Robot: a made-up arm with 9 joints. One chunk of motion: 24 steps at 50 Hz.
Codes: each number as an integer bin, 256 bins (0 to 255) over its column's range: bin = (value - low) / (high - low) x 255, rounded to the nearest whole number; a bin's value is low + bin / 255 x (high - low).
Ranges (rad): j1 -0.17..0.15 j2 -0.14..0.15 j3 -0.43..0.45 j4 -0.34..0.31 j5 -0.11..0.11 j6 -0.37..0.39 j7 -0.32..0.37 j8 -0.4..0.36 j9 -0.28..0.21
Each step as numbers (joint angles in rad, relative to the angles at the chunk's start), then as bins.
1 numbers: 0.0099 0.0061 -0.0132 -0.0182 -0.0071 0.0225 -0.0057 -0.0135 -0.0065
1 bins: 143 128 121 126 119 132 116 130 142
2 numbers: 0.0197 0.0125 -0.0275 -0.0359 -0.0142 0.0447 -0.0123 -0.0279 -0.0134
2 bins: 151 134 117 119 111 139 114 125 139
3 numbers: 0.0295 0.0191 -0.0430 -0.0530 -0.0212 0.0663 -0.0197 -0.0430 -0.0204
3 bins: 159 140 112 113 103 146 111 120 135
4 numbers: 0.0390 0.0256 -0.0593 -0.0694 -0.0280 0.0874 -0.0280 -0.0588 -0.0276
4 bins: 167 146 107 106 95 153 108 114 131
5 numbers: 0.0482 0.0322 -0.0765 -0.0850 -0.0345 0.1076 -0.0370 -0.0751 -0.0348
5 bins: 174 151 102 100 88 160 105 109 128
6 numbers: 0.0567 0.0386 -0.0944 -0.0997 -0.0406 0.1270 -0.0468 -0.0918 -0.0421
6 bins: 181 157 97 94 80 167 101 103 124
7 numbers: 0.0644 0.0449 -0.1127 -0.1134 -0.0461 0.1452 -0.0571 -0.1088 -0.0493
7 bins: 187 163 92 89 74 173 97 98 120
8 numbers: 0.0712 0.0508 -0.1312 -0.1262 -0.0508 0.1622 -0.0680 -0.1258 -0.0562
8 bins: 192 168 87 84 69 179 93 92 116
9 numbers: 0.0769 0.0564 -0.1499 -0.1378 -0.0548 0.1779 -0.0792 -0.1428 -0.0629
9 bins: 197 173 81 79 64 184 89 86 113
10 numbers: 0.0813 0.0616 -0.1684 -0.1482 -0.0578 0.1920 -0.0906 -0.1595 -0.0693
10 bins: 200 177 76 75 61 189 85 81 110
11 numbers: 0.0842 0.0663 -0.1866 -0.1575 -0.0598 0.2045 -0.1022 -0.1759 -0.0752
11 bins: 203 181 71 72 58 193 80 75 107
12 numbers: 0.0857 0.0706 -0.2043 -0.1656 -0.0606 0.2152 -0.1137 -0.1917 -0.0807
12 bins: 204 185 65 68 57 196 76 70 104
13 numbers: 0.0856 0.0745 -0.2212 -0.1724 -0.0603 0.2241 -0.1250 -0.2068 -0.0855
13 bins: 204 189 61 66 58 199 72 65 101
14 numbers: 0.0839 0.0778 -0.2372 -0.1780 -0.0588 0.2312 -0.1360 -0.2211 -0.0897
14 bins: 202 192 56 64 59 202 68 60 99
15 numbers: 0.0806 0.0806 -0.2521 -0.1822 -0.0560 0.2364 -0.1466 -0.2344 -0.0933
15 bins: 200 194 52 62 63 203 64 56 97
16 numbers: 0.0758 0.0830 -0.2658 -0.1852 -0.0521 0.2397 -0.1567 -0.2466 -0.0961
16 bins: 196 196 48 61 67 205 60 51 96
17 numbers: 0.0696 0.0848 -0.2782 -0.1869 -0.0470 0.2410 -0.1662 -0.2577 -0.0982
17 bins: 191 198 44 60 73 205 57 48 95
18 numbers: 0.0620 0.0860 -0.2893 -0.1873 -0.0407 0.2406 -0.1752 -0.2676 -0.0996
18 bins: 185 199 41 60 80 205 54 44 94
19 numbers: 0.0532 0.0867 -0.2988 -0.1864 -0.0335 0.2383 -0.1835 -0.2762 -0.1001
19 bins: 178 199 38 60 89 204 50 42 94
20 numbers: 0.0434 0.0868 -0.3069 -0.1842 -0.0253 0.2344 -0.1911 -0.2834 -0.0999
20 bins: 170 199 36 61 98 203 48 39 94
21 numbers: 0.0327 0.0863 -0.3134 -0.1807 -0.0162 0.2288 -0.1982 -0.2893 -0.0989
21 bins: 162 199 34 62 109 201 45 37 94
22 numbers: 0.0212 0.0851 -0.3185 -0.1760 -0.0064 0.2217 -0.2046 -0.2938 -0.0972
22 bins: 152 198 32 64 120 199 43 36 95
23 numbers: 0.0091 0.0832 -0.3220 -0.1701 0.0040 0.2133 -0.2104 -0.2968 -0.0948
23 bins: 143 196 31 67 132 196 41 35 96
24 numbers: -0.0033 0.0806 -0.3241 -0.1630 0.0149 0.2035 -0.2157 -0.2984 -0.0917
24 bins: 133 194 31 69 145 192 39 34 98
